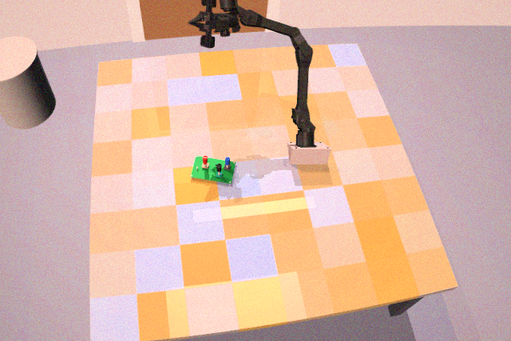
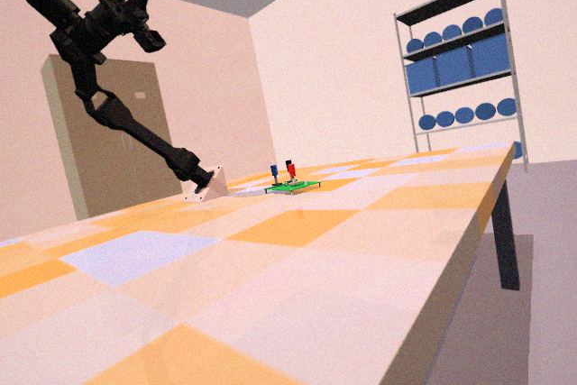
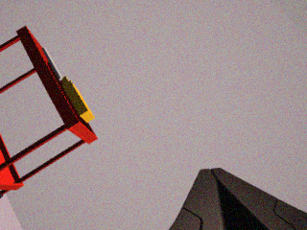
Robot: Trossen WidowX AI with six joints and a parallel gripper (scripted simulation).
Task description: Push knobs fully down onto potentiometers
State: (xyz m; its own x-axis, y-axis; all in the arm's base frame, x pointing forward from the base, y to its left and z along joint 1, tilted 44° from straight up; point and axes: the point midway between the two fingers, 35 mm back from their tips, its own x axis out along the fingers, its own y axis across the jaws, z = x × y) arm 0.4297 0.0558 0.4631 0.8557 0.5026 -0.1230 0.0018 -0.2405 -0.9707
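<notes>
Now: the black knob 41 cm below my gripper tip, 34 cm to the left of it and 8 cm behind it. Also, from my gripper tip: red knob: 42 cm below, 30 cm to the left, 3 cm behind.
</notes>
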